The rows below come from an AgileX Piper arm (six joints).
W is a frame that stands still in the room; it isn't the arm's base.
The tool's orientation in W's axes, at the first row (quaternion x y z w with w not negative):
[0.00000, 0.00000, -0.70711, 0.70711]
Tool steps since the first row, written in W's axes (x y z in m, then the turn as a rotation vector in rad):
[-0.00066, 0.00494, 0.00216, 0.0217, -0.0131, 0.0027]
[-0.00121, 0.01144, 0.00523, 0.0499, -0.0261, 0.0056]
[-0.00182, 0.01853, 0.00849, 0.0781, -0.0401, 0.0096]
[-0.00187, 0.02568, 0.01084, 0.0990, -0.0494, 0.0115]
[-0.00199, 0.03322, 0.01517, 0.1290, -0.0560, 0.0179]
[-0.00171, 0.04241, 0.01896, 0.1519, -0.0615, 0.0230]
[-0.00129, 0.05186, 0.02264, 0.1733, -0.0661, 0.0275]
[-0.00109, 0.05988, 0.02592, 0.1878, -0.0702, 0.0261]
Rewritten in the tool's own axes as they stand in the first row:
[-0.00494, -0.00066, 0.00216, 0.0131, 0.0217, 0.0027]
[-0.01144, -0.00121, 0.00523, 0.0261, 0.0499, 0.0056]
[-0.01853, -0.00182, 0.00849, 0.0401, 0.0781, 0.0096]
[-0.02568, -0.00187, 0.01084, 0.0494, 0.0990, 0.0115]
[-0.03322, -0.00199, 0.01517, 0.0560, 0.1290, 0.0179]
[-0.04241, -0.00171, 0.01896, 0.0615, 0.1519, 0.0230]
[-0.05186, -0.00129, 0.02264, 0.0661, 0.1733, 0.0275]
[-0.05988, -0.00109, 0.02592, 0.0702, 0.1878, 0.0261]

